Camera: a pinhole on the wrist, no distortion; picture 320 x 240 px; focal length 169.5 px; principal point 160.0 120.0 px. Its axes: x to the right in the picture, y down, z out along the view. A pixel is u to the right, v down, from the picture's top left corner.
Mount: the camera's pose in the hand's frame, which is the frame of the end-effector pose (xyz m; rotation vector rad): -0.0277 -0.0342 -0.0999 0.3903 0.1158 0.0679
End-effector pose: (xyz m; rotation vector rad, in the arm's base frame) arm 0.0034 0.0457 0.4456 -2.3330 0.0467 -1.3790
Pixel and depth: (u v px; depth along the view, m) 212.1 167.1 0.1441
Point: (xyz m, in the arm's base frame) 0.0477 0.0958 0.4725
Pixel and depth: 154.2 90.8 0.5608
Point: 0.2760 0.4740 0.4376
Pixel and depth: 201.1 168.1 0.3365
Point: 0.2378 0.1644 0.4473
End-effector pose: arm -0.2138 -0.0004 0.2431 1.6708 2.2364 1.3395
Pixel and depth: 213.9 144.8 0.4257
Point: -0.2235 0.3006 0.0421
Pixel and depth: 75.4 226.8 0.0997
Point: -0.1892 -0.0425 0.1893
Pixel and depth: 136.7 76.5 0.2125
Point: -0.2905 0.0166 0.0746
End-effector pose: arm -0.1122 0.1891 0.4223 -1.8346 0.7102 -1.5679
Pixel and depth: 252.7 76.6 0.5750
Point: 0.2822 0.1971 0.8914
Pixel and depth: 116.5 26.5 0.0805
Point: -0.1574 0.2827 0.4829
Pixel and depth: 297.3 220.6 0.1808
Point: 0.0000 0.0926 0.4941
